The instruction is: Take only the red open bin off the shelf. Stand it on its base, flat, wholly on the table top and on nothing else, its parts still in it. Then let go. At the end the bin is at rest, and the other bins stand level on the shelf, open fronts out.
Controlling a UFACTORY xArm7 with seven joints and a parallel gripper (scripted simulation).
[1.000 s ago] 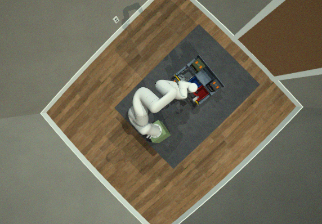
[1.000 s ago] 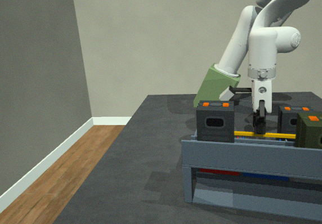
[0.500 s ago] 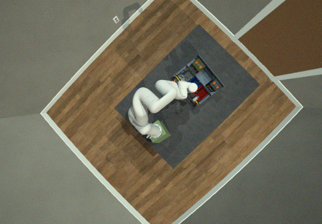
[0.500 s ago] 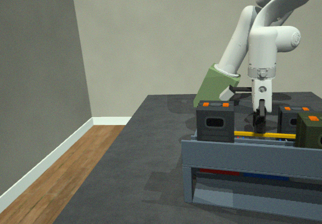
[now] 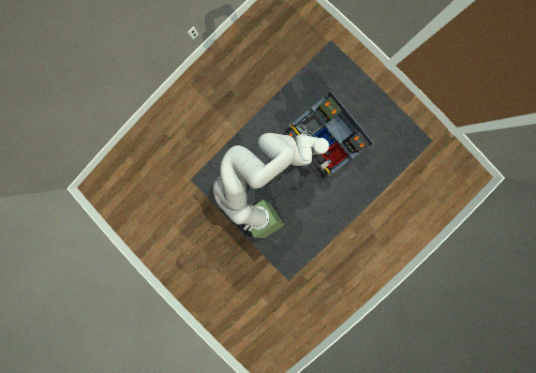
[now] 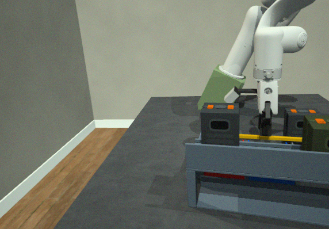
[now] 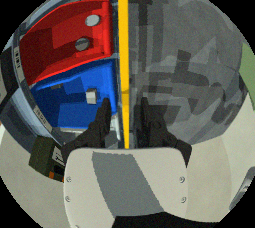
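My gripper is now 4 cm above the yellow bar. Round my hand: grey bin: 13 cm ahead, 9 cm to the left, 5 cm below; then blue bin: 10 cm ahead, 5 cm below, 2 cm to the right; then red open bin: 13 cm to the right, 8 cm ahead, 5 cm below.
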